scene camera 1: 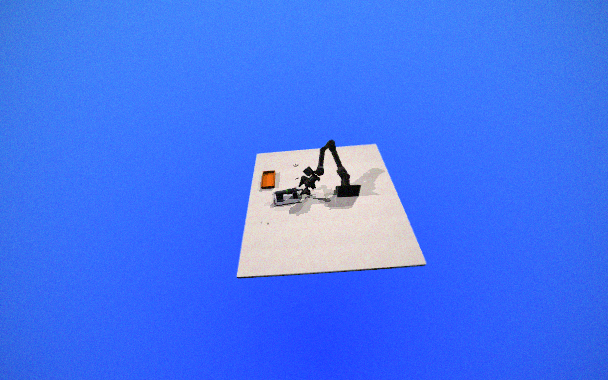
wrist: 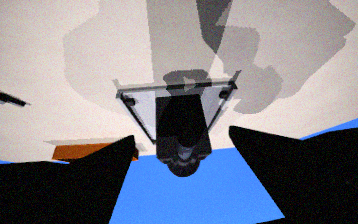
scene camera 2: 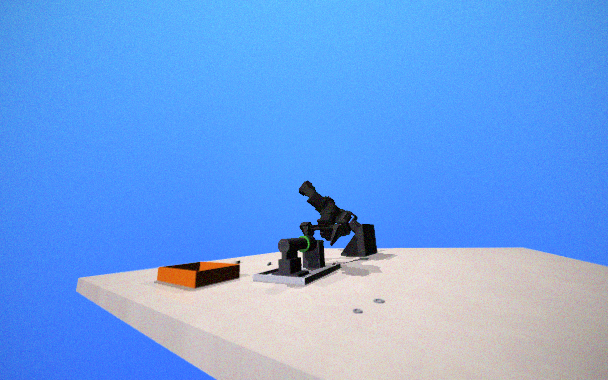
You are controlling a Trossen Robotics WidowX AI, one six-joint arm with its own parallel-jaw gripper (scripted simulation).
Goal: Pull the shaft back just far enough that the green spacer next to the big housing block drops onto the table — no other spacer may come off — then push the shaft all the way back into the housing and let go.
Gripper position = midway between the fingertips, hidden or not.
My gripper (scene camera 2: 318,245) is open, with nothing in its grasp. Also in view: an orange tray (wrist: 66,153).
My gripper shows as well in the wrist view (wrist: 182,135).
